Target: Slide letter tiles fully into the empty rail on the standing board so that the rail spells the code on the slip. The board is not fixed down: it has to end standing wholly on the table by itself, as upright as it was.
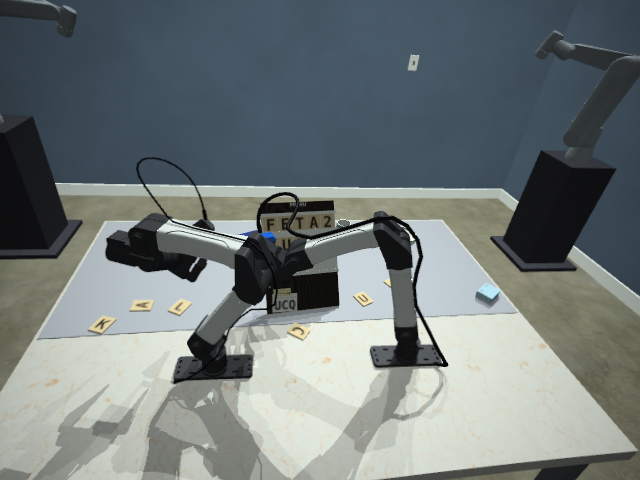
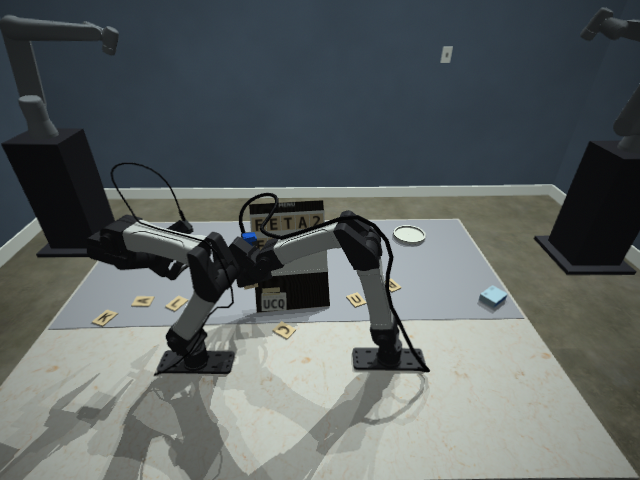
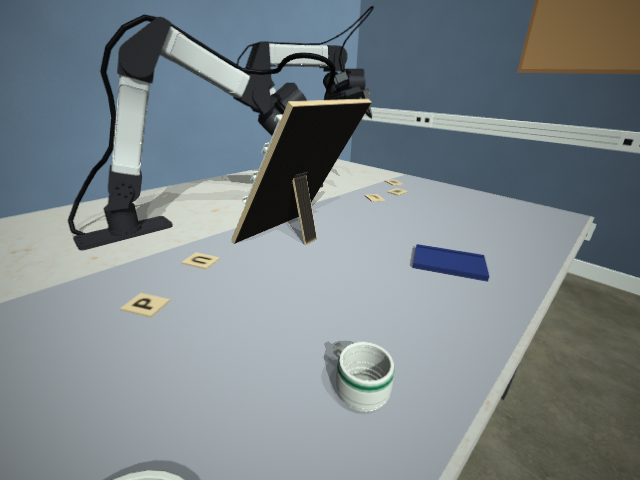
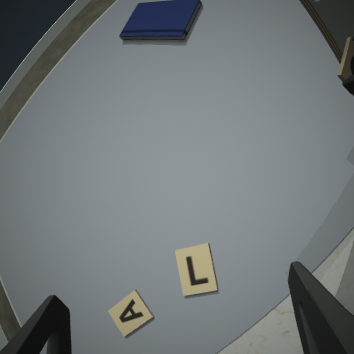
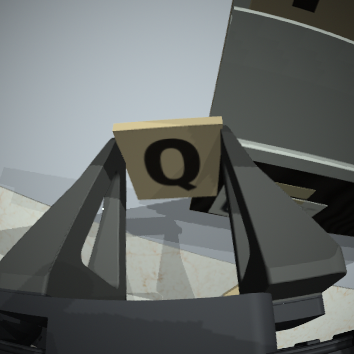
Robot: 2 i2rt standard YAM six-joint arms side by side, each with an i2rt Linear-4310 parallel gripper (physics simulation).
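The board stands leaning back on its rear leg. Its grey rail stretch shows no tile where visible; my right arm hides part of it. The slip at its foot reads UCQ. My right gripper is shut on the Q tile, held upright by its side edges to the left of the board. My left gripper is open, high above the L tile. The C tile and U tile lie flat.
K and A tiles lie at the left, a P tile at the right. A blue book-like object and a mug are behind the board. A light-blue block and round dish are at the right.
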